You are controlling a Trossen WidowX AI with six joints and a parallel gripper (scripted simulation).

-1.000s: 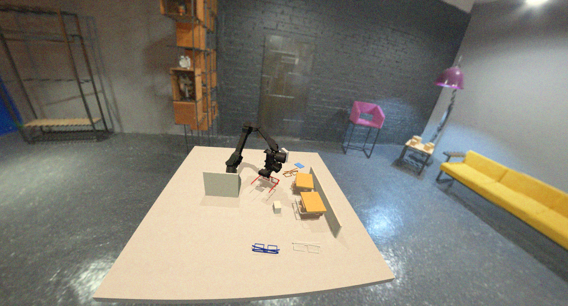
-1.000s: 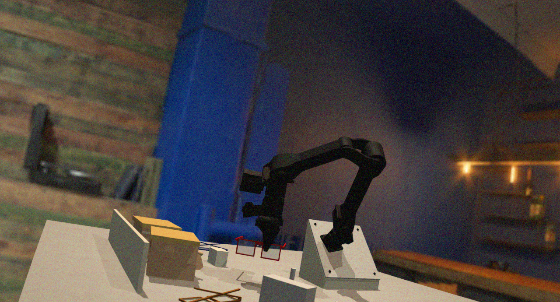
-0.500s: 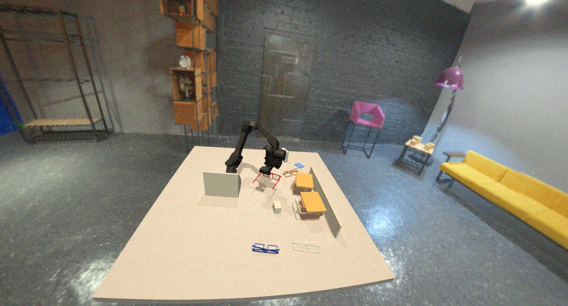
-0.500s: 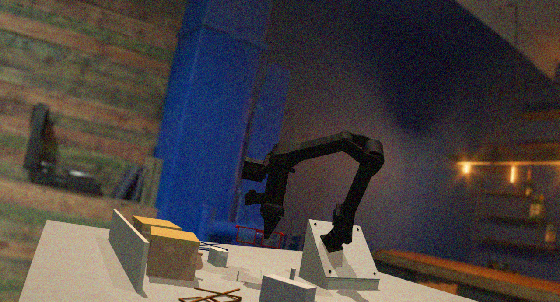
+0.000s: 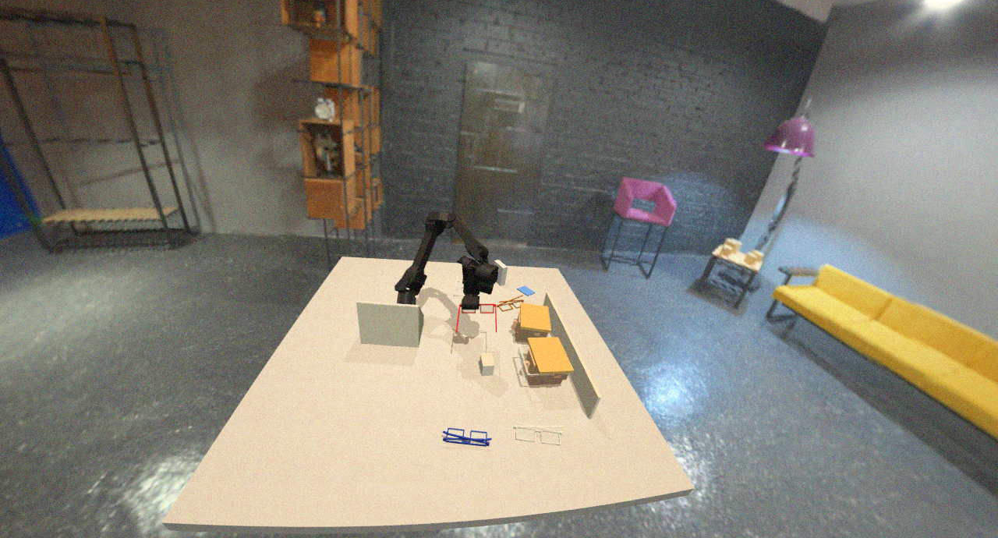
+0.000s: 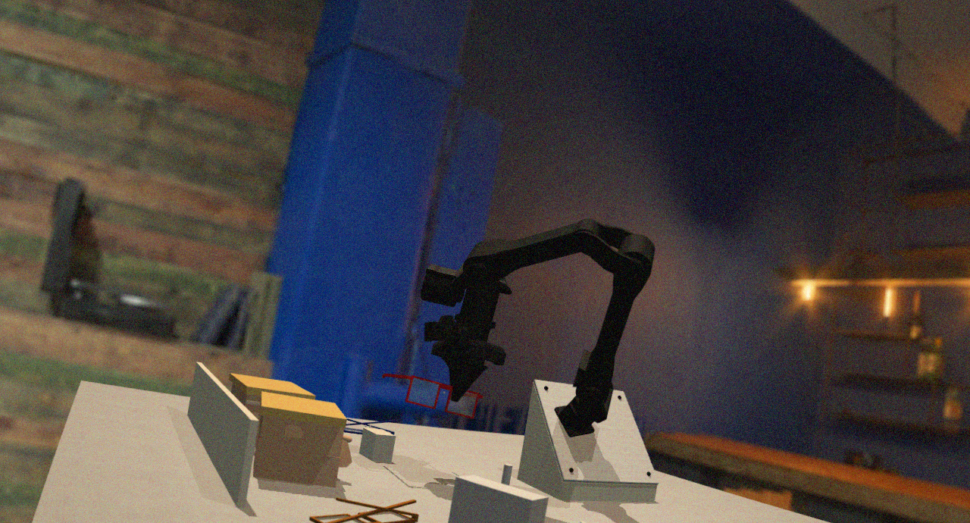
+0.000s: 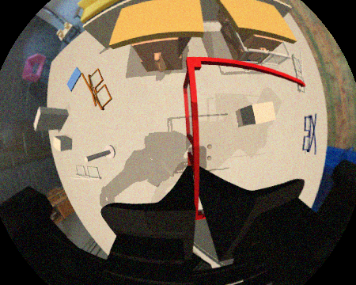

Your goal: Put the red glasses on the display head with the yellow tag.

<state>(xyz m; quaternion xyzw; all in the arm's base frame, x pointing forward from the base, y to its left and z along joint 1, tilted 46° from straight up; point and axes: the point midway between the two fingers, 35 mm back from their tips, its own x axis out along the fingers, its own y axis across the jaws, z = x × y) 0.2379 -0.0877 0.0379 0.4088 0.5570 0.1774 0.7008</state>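
The red glasses lies 6 cm to the right of my gripper tip and 1 cm above it. Also, from my gripper tip: long grey wall 35 cm ahead, 14 cm to the right, 9 cm below; then blue tag 36 cm ahead, 33 cm to the left, 14 cm below.
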